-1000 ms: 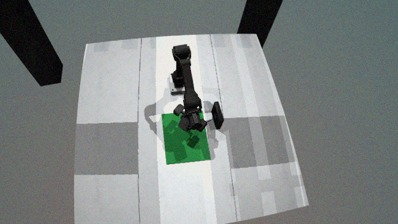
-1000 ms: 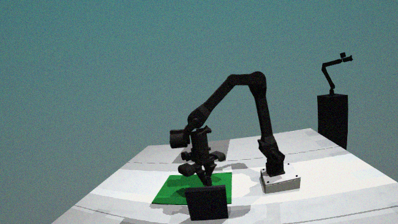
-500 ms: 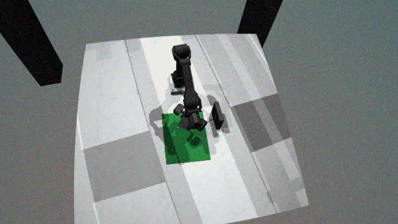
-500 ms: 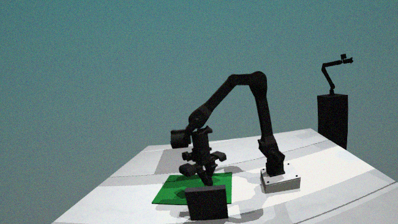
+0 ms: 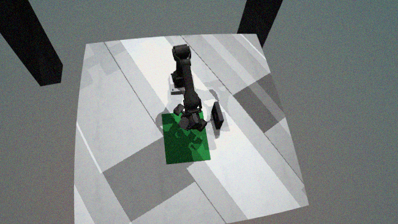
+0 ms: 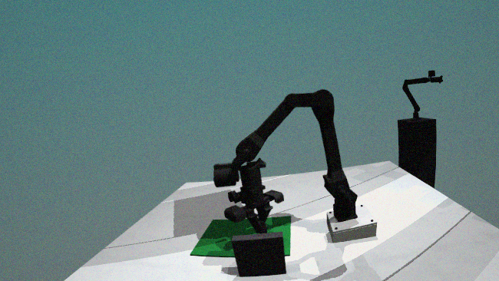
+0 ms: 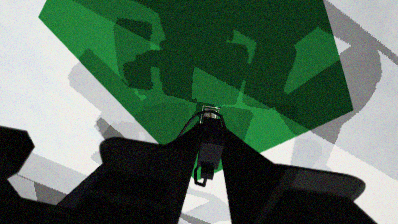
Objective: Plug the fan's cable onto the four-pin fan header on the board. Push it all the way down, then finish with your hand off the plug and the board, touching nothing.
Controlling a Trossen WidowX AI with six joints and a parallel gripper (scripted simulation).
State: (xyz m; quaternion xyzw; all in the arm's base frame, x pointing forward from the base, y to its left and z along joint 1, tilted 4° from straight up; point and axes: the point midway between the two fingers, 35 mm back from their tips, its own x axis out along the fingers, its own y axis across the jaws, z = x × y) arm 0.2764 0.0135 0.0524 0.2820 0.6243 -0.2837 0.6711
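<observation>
Now: the black plug 10 mm to the left of my gripper tip, 10 mm behind it and 10 mm above it. The rest, counted from my gripper tip: whitish fan header: 40 mm below, 10 mm to the left; then green board: 60 mm below, 60 mm ahead, 30 mm to the right; then black fan: 160 mm to the left, 20 mm behind, 20 mm above.
</observation>
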